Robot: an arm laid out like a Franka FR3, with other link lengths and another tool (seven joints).
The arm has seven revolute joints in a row. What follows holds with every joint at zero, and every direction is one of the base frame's. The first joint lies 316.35 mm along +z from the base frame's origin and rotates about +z. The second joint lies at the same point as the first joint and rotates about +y. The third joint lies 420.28 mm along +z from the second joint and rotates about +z. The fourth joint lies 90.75 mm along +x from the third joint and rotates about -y. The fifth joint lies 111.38 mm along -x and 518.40 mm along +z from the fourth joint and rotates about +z. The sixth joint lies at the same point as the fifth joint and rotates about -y. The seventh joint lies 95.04 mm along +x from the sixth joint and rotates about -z. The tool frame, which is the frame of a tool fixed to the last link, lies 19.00 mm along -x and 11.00 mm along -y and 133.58 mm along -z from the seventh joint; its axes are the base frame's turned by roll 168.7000, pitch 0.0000 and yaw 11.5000 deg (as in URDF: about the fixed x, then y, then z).
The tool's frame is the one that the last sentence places.
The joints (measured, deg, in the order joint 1, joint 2, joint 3, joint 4, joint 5, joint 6, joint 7), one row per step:
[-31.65 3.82 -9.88 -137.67 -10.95 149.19 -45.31]
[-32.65 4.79 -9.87 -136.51 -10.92 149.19 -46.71]
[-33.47 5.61 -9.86 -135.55 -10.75 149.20 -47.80]
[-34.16 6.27 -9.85 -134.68 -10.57 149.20 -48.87]
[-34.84 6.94 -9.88 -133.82 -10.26 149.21 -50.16]
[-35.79 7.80 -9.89 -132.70 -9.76 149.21 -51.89]
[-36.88 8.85 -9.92 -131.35 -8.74 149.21 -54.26]
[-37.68 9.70 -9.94 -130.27 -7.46 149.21 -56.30]
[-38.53 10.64 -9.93 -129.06 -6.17 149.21 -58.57]
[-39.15 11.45 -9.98 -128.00 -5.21 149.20 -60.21]
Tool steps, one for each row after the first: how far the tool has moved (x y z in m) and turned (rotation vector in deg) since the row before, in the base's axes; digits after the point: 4 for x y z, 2 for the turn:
[-0.0010 -0.0141 0.0000 -0.29 0.20 0.38]
[-0.0011 -0.0116 -0.0003 -0.17 0.10 0.15]
[-0.0007 -0.0101 0.0006 -0.19 0.04 0.25]
[-0.0011 -0.0104 0.0003 -0.13 0.03 0.33]
[-0.0021 -0.0138 0.0005 -0.14 0.01 0.38]
[-0.0028 -0.0164 0.0002 0.00 -0.12 0.46]
[-0.0020 -0.0126 -0.0001 0.18 -0.29 0.23]
[-0.0017 -0.0134 -0.0001 0.12 -0.29 0.44]
[-0.0012 -0.0112 0.0001 0.02 -0.24 0.25]

